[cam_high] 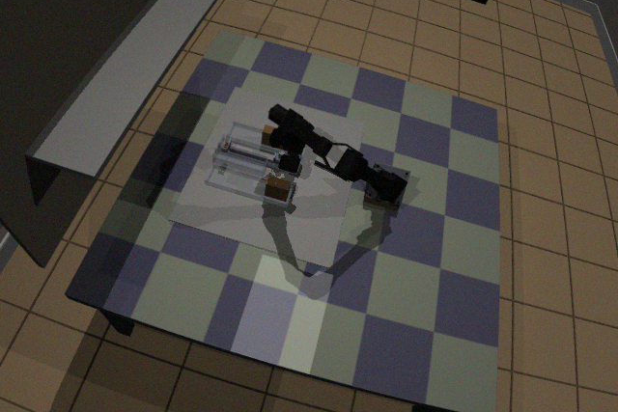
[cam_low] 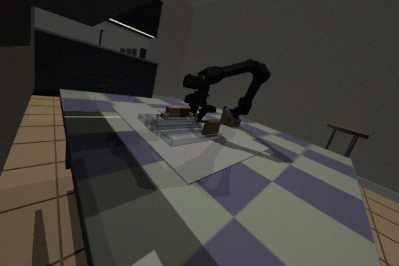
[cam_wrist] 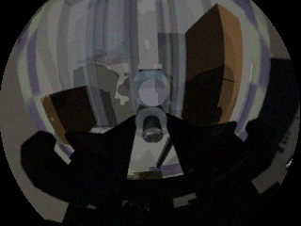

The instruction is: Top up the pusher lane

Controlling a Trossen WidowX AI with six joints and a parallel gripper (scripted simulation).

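The clear sprung lane lies 15 cm ahead of my gripper tip, 1 cm to the left of it and 1 cm below it. The rest, counted from my gripper tip: red mark (23 cm ahead, 2 cm to the left, 4 cm above).
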